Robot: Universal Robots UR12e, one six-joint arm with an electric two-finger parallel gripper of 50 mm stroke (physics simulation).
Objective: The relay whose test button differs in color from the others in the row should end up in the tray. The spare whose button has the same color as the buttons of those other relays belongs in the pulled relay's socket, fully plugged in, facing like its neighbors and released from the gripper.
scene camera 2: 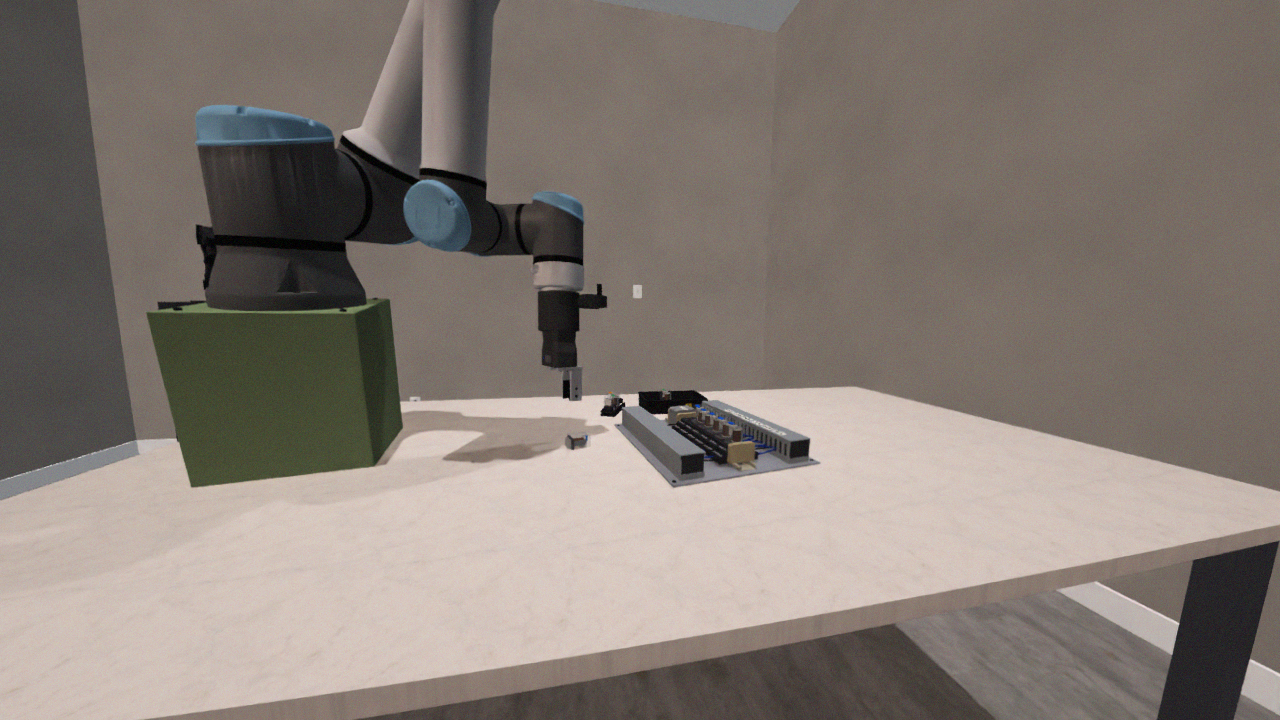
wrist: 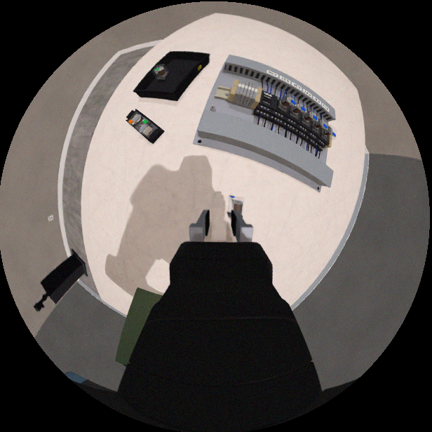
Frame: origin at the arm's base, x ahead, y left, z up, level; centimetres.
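Seen in the pictures: gripper, fingertip midpoint: (scene camera 2: pixel 571 399); arm's base, link origin: (scene camera 2: pixel 294 303).
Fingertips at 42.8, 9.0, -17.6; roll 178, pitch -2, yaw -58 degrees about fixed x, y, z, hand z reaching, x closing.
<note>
Offsets run from my fingertips to a thing's middle, as dx, dy, dz. "spot": to the spot under its first point.
My gripper (scene camera 2: pixel 571 395) (wrist: pixel 219 217) is open and empty above the table. A loose relay with a blue button @[+1.5, -3.0, -7.3] (scene camera 2: pixel 577 440) (wrist: pixel 238 205) lies on its side on the table, beyond the right finger in the wrist view. A relay with a green button @[+21.2, +28.4, -5.8] (scene camera 2: pixel 665 394) (wrist: pixel 160 73) lies in the black tray @[spot: +26.4, +21.0, -6.1] (scene camera 2: pixel 689 404) (wrist: pixel 156 95). Several relays with blue buttons (wrist: pixel 307 119) stand in the row of black sockets. The socket nearest the terminal blocks (wrist: pixel 270 101) shows no relay. Its contacts are too small to make out.
The grey panel @[spot: +16.1, -13.2, -8.0] (scene camera 2: pixel 660 466) (wrist: pixel 206 116) carries the row between two wire ducts. A black holder @[+7.2, +23.0, -7.2] (scene camera 2: pixel 609 412) (wrist: pixel 157 138) beside the tray holds a relay with an orange button (wrist: pixel 135 119) and one with a green button (wrist: pixel 146 129). The green robot base (scene camera 2: pixel 277 394) (wrist: pixel 136 320) stands on the table.
</note>
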